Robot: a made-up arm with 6 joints.
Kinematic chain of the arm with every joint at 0, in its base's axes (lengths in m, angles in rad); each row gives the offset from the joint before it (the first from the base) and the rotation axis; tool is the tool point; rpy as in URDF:
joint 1: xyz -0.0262 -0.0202 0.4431 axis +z
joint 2: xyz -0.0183 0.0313 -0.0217 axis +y
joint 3: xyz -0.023 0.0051 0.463 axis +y
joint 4: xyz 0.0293 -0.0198 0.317 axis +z
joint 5: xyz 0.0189 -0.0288 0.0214 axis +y
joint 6: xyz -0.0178 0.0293 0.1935 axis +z
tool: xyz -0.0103 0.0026 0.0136 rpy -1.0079 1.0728 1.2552
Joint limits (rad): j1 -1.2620..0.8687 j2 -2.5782..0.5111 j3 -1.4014..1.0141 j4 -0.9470..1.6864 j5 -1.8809..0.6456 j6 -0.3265..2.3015
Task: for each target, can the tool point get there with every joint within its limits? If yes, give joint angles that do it. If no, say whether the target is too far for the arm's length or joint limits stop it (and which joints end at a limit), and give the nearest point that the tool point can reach.
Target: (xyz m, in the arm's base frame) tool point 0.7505 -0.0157 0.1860
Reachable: no: joint limits stop it (at a limit: joint 2, joint 3, joint 5, joint 6) | nearest point 0.6806 -0.0161 0.6971 | short by 0.516 m
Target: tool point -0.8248 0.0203 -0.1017
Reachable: yes | joints -0.1581 -2.1262 0.1319 0.7307 -0.7849 1.0623
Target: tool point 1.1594 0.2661 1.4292
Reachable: no: too far | nearest point 0.6212 0.1361 1.1110 | short by 0.639 m
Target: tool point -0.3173 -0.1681 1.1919
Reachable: yes | joints 0.1405 0.2326 -1.1077 1.3768 -0.6287 -0.0886
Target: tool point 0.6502 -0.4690 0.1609
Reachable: no: joint limits stop it (at a limit: joint 2, joint 3, joint 5, joint 6) | nearest point 0.5627 -0.4110 0.6971 | short by 0.546 m
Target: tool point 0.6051 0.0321 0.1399
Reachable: no: joint limits stop it (at a limit: joint 1, joint 2, joint 3, joint 4) | nearest point 0.1456 0.0051 -0.1279 | short by 0.533 m
